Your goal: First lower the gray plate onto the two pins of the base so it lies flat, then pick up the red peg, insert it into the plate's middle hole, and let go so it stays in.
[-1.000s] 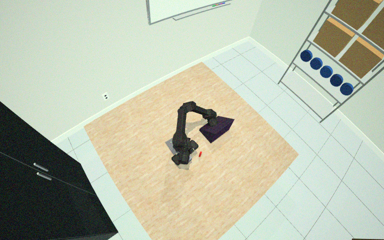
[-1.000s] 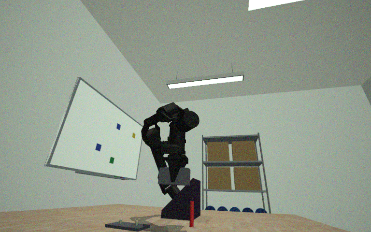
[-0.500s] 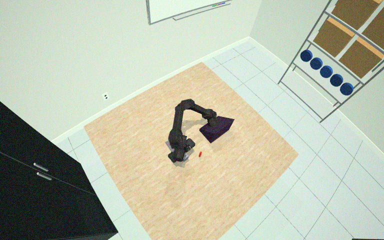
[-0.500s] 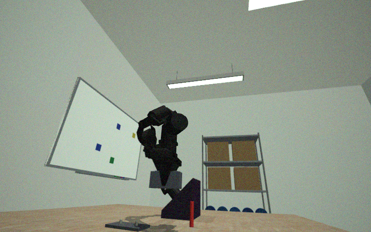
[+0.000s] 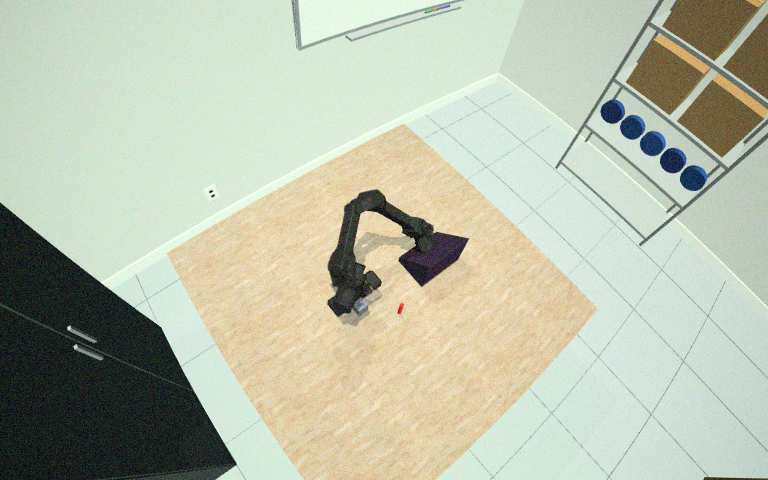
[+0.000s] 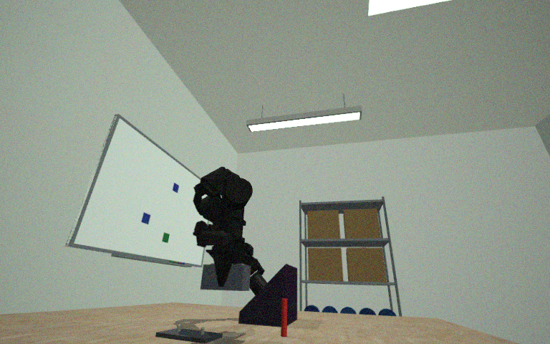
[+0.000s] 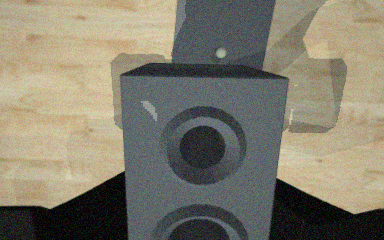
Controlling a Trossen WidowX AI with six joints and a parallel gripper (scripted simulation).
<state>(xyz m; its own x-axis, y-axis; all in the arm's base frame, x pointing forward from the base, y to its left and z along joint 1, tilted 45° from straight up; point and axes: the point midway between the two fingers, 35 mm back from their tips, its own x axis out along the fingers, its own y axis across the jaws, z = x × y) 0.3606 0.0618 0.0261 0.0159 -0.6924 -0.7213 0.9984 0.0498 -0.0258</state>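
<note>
My gripper tip is now 20 mm past the base, 80 mm to the left of it and 90 mm above it. The rest, counted from my gripper tip: red peg 130 mm behind, 100 mm to the left, 60 mm below; gray plate 30 mm above.
</note>
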